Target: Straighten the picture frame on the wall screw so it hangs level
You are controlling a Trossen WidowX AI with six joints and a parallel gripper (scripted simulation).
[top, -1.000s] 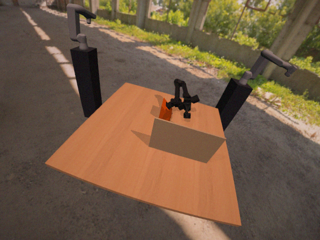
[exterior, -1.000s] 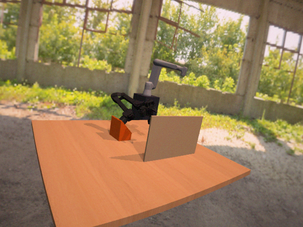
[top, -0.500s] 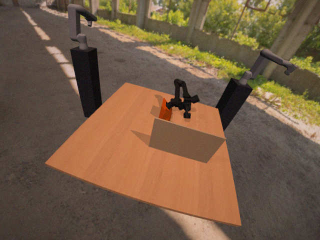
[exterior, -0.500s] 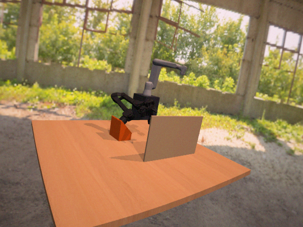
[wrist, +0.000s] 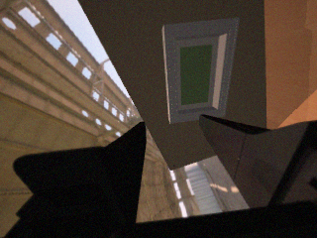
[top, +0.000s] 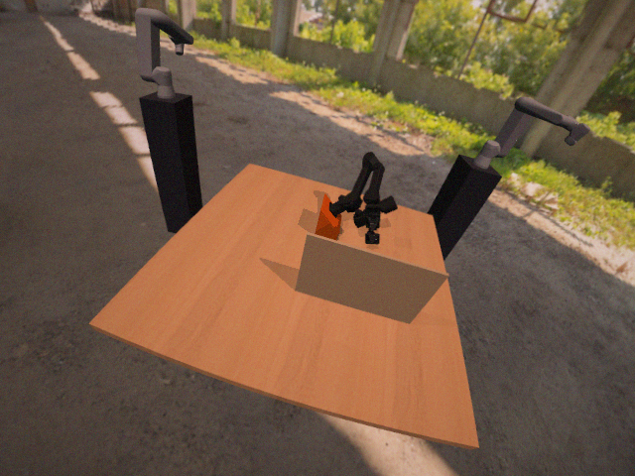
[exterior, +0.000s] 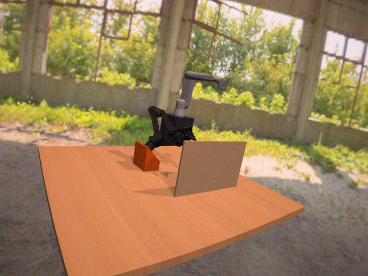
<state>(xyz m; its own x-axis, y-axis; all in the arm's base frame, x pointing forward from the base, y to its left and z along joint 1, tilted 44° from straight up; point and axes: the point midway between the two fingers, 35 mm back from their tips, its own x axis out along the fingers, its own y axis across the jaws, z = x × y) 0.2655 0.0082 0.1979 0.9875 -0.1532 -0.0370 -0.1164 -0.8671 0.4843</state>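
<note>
My gripper tip is now 15 cm short of the picture frame, 2 cm to the left of it and 8 cm above it. The rest, counted from my gripper tip: wall panel (16 cm ahead, 1 cm to the right, 8 cm below).
</note>
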